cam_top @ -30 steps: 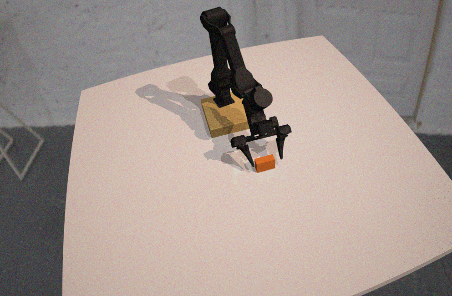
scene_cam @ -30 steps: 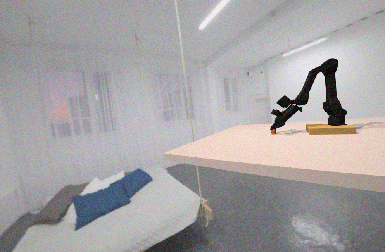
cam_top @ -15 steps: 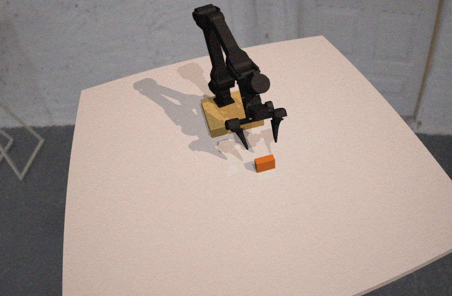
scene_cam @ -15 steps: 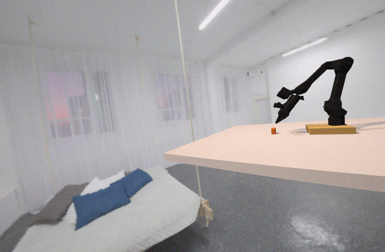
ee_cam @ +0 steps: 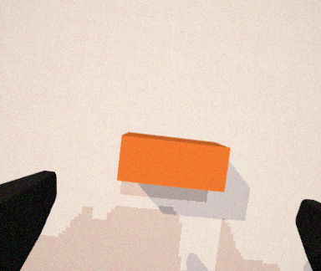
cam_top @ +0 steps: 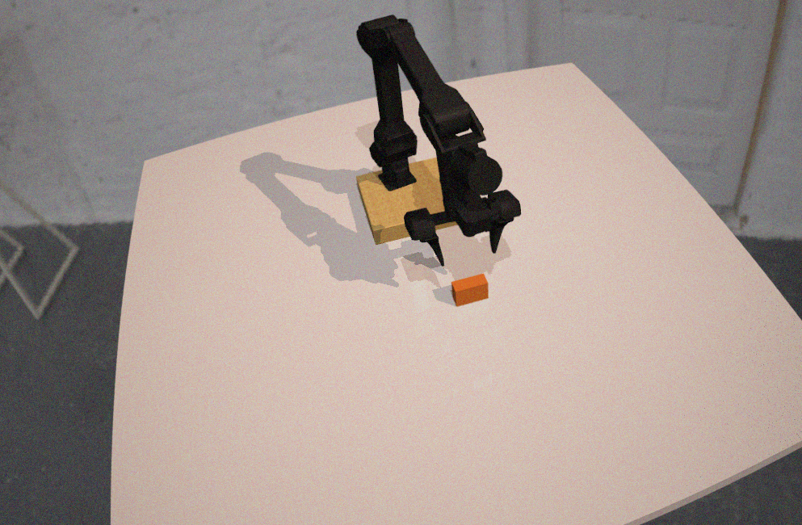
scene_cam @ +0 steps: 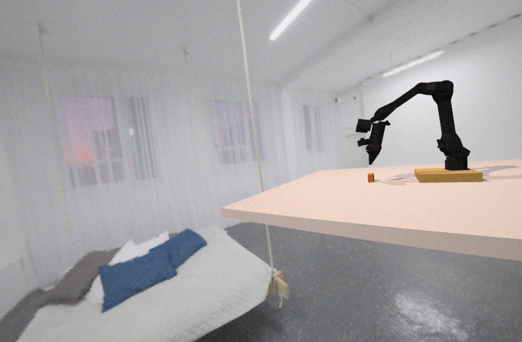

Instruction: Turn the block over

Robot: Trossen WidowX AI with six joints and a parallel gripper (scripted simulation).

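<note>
My gripper tip is 70 mm above the orange block.
</note>
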